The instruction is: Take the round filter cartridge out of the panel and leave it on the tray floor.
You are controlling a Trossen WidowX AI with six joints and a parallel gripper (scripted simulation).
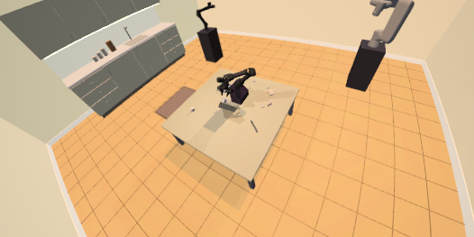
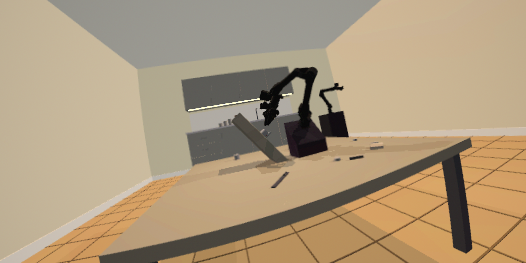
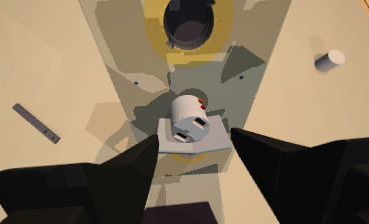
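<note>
My gripper tip is 50 mm above the round filter cartridge and 20 mm short of it. The rest, counted from my gripper tip: white cylinder: 420 mm to the right, 210 mm below, 210 mm ahead; then service panel: 70 mm ahead, 60 mm below; then tray: 310 mm behind, 290 mm to the right, 220 mm below.
</note>
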